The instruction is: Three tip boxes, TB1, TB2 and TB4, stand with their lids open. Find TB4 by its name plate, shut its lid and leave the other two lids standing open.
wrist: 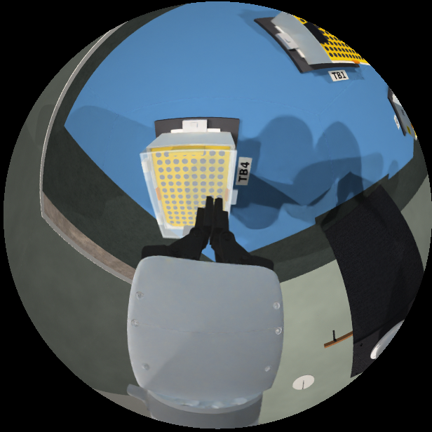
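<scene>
The box TB4 (200, 140) stands left of centre in the wrist view, with its name plate (243, 171) at its right. Its clear lid (185, 185) lies over the yellow rack, which shows pale through it; whether the lid is fully down I cannot tell. My gripper (212, 206) is shut and empty, its fingertips over the lid's lower right part; contact is not clear. TB1 (305, 45) is at the upper right, with its plate (339, 75) below it. Its rack is uncovered and bright yellow. A third box (403, 114) is cut off at the right edge, its plate unreadable.
The boxes stand on a blue mat (165, 65) on a dark table (100, 185). Dark shadows fall on the mat right of TB4. A black panel (377, 270) lies at the lower right. A white disc (303, 382) shows on the pale floor.
</scene>
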